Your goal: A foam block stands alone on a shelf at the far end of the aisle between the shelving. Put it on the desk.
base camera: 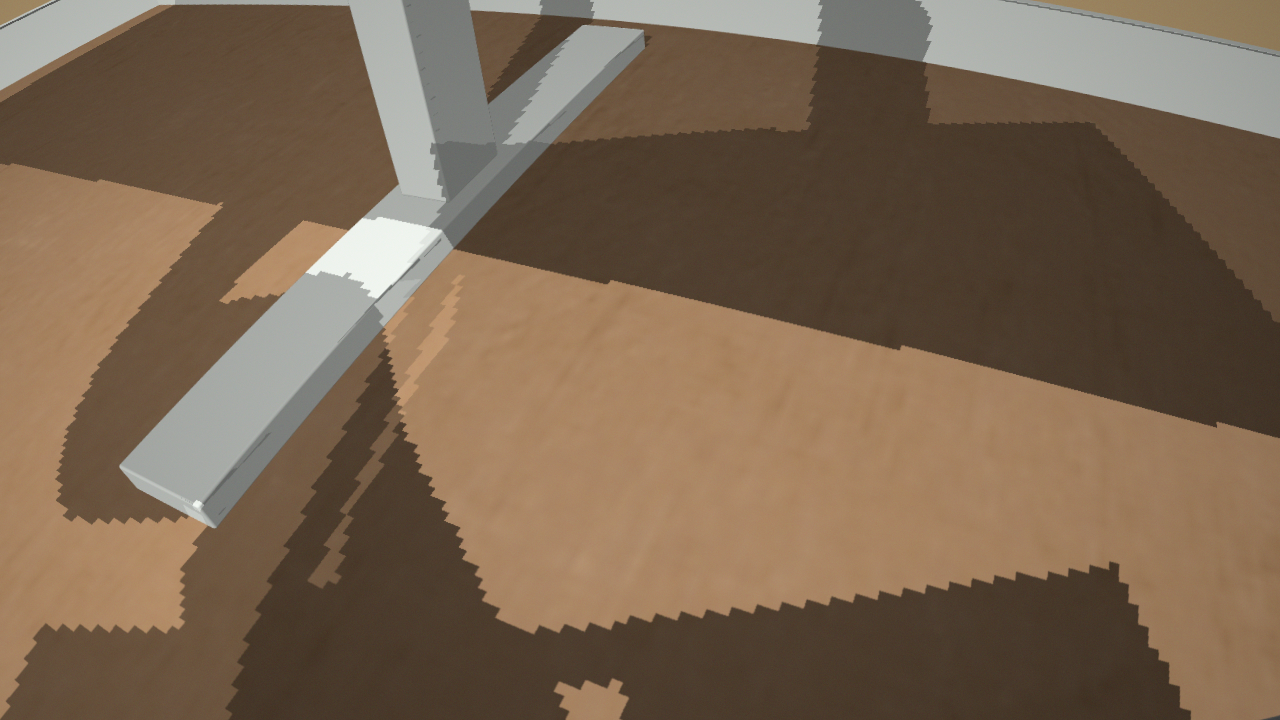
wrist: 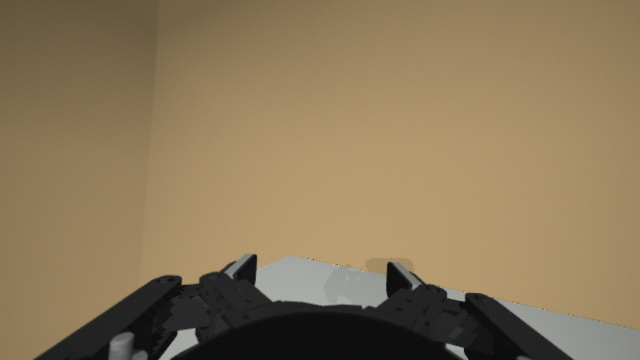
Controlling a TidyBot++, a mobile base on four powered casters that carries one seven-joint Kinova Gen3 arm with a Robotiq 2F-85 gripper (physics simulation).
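Places are measured from the arm's base along level axes (x ahead, y left, z up), in millimetres.
Where they show: gripper, between the fingertips: (wrist: 321,273).
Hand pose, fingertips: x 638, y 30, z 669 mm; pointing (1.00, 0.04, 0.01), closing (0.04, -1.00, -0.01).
After its pixels a point has its place.
My gripper (wrist: 321,273) {x 638, y 30, z 669 mm} is open in the wrist view, its two black fingers wide apart with no object between them. Behind and between the fingers shows the pale grey desk (wrist: 295,285) {x 894, y 81, z 554 mm}, with a back corner and its edge running down to the right. The fingers are near the desk top; their exact height above it is hard to tell. The foam block does not show in either view. The part of the desk under the gripper's black body is hidden. In the base camera view, a grey desk leg (base camera: 422,98) {x 624, y 151, z -277 mm} rises from a long foot (base camera: 259,385) on the floor.
A tan wall (wrist: 390,125) {x 1034, y -109, z 883 mm} stands behind the desk and meets another wall (wrist: 70,150) {x 1301, y 997, z 828 mm} at a corner on the left. In the base camera view, a pale baseboard (base camera: 1074,62) {x 829, y -494, z -363 mm} runs along the back of the brown floor (base camera: 716,429) {x 390, y -38, z -396 mm}, which carries broad dark shadows.
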